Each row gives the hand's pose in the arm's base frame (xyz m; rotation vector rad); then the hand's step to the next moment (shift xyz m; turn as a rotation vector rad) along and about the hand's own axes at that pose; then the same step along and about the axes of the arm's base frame.
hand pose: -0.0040 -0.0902 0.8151 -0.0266 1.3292 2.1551
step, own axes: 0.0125 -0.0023 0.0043 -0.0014 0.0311 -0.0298
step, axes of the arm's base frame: -0.0079 0.0102 -0.0037 -0.0228 -0.0350 0.0107
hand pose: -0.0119 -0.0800 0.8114 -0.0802 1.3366 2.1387
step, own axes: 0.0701 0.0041 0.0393 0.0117 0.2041 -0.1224
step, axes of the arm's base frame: -0.0490 0.0638 -0.0025 -0.1476 -0.1590 0.0985
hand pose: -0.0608 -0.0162 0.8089 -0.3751 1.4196 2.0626
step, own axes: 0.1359 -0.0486 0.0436 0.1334 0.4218 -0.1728
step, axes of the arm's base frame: -0.0715 0.0948 -0.0928 -0.3821 -0.2207 0.1757
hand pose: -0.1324 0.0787 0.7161 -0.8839 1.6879 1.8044
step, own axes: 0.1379 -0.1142 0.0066 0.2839 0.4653 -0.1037
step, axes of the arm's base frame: -0.0063 0.0086 -0.1789 -0.5213 -0.1660 0.0924
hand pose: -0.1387 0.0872 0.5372 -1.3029 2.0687 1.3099
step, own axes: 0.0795 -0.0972 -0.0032 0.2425 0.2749 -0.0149
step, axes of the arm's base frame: 0.0426 -0.0569 -0.1036 -0.3533 -0.0966 -0.0209
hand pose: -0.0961 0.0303 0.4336 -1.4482 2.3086 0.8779
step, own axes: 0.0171 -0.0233 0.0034 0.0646 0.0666 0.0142
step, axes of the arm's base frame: 0.0125 -0.0174 -0.0197 -0.0898 -0.0165 -0.0220
